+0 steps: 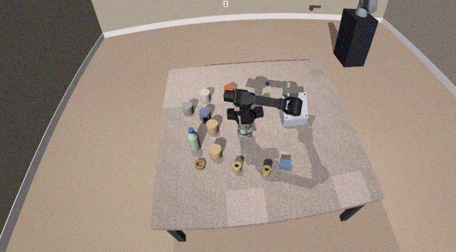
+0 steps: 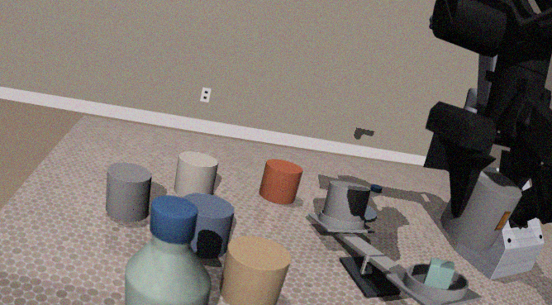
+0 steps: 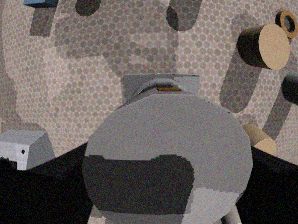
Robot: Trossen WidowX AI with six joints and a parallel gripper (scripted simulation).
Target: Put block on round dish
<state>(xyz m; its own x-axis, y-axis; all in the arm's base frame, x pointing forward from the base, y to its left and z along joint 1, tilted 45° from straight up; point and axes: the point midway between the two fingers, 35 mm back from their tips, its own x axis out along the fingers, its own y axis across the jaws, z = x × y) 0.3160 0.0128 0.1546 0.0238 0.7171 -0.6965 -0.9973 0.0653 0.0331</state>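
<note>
My gripper tip is 37 cm to the left of the round light-blue dish, 17 cm above it and 11 cm past it. The rest, counted from my gripper tip: grey balance (14 cm to the right, 13 cm below, 1 cm behind); then blue cup (23 cm to the right, 20 cm ahead, 13 cm below); then blue block (21 cm to the left, 20 cm behind, 15 cm below).
</note>
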